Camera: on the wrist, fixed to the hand. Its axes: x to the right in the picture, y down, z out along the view.
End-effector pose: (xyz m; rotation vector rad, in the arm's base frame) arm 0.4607 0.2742 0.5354 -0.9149 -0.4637 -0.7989
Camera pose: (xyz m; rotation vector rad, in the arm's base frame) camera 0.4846 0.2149 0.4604 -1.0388 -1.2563 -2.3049
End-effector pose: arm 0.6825 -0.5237 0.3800 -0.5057 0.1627 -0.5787
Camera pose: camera 0.6653 -0.5295 0.2831 -1.1901 -0.3842 -2.0026
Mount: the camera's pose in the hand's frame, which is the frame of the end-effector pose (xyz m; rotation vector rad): -0.0103 0.0360 -0.0912 -0.5224 -0.2414 -1.5550
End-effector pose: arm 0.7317 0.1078 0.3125 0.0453 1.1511 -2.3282
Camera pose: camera 0.7395 0.1628 0.2310 1.1283 -1.2127 1.7268
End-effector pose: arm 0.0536 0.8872 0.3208 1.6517 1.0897 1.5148
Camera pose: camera -0.0309 0.8548 0.3598 0.2688 1.1698 0.4227
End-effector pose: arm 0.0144 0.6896 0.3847 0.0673 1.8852 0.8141
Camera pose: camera -0.0677 0.6673 0.4345 -1.3674 0.9351 0.1146
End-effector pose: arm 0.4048 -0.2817 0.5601 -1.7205 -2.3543 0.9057
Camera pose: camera 0.4754 -0.2469 0.6194 0.5390 -3.0477 0.1587
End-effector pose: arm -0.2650 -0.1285 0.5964 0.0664 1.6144 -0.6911
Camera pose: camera -0.3284 -0.0532 0.5920 -1.7219 1.3237 -1.2836
